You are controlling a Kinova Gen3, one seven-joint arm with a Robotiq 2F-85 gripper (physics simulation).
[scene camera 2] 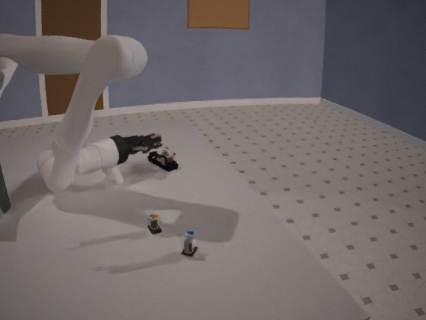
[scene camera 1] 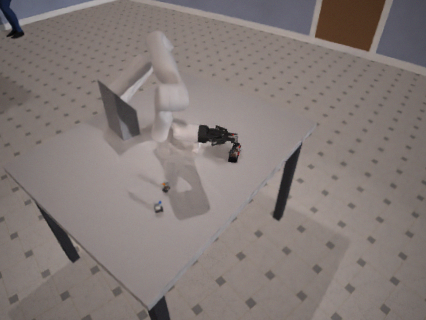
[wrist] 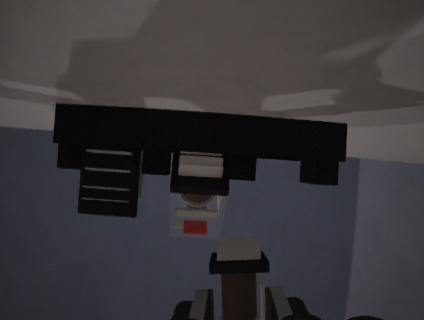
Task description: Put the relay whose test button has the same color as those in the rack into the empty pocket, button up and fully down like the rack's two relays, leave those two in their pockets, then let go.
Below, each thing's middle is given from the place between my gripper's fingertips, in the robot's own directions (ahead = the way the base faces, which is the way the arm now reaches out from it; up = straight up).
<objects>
Right now the black rack (wrist: 320, 146) is 7 cm below my hand, 2 cm to the right of it and 1 cm ahead of it.
</objects>
